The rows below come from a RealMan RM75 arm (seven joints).
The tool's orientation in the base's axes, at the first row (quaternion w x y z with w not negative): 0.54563, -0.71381, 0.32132, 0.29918
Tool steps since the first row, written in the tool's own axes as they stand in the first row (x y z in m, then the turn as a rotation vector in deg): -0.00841, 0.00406, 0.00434, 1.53, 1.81, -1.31; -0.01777, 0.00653, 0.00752, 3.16, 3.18, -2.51; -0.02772, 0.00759, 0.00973, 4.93, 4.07, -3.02; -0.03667, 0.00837, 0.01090, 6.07, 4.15, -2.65; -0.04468, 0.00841, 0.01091, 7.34, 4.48, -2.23; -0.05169, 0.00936, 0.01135, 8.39, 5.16, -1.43
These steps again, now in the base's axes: -0.00869, 0.00452, 0.00318, -0.38, -1.83, -1.96; -0.01662, 0.00836, 0.00829, -0.36, -3.49, -3.76; -0.02374, 0.01161, 0.01491, 0.06, -4.39, -5.54; -0.02994, 0.01378, 0.02115, 0.67, -4.20, -6.56; -0.03489, 0.01484, 0.02736, 1.16, -4.02, -7.83; -0.03998, 0.01600, 0.03215, 1.21, -3.52, -9.23
